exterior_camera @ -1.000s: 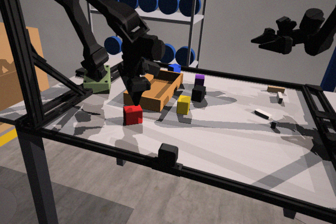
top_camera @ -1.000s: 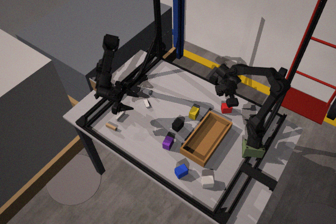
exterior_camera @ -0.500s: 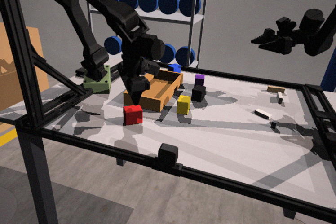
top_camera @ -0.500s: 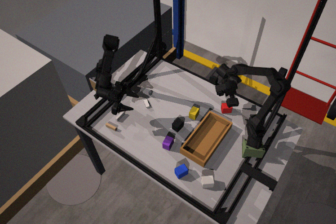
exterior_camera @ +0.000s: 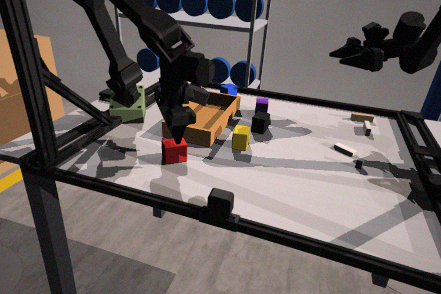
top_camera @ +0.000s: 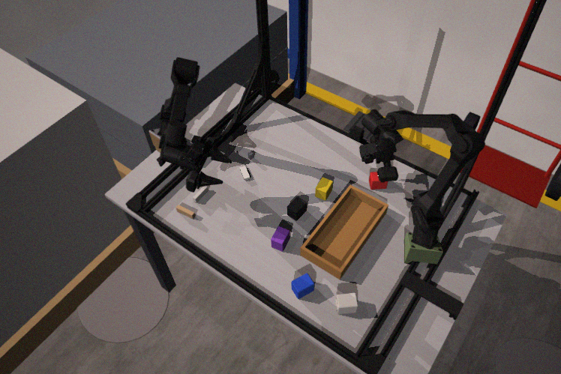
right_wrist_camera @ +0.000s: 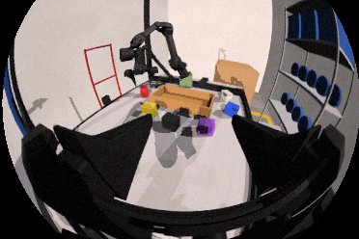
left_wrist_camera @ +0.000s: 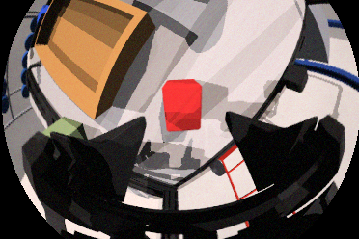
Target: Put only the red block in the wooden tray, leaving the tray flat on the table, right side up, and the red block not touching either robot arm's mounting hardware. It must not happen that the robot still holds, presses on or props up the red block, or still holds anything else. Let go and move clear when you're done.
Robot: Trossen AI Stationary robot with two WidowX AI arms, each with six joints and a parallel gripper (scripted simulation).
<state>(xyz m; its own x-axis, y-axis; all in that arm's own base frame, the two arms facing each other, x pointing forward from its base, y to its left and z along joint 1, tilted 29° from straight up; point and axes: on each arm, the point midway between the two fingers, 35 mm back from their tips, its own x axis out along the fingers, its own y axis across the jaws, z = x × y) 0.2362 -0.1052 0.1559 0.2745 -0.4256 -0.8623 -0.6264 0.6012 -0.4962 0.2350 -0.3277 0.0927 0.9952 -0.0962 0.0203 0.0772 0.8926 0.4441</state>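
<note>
Right now the red block is 80 mm below my left hand. The rest, counted from my left hand: yellow block (130 mm ahead, 160 mm to the right, 80 mm below); then wooden tray (250 mm ahead, 20 mm to the right, 90 mm below); then black block (240 mm ahead, 200 mm to the right, 80 mm below).
</note>
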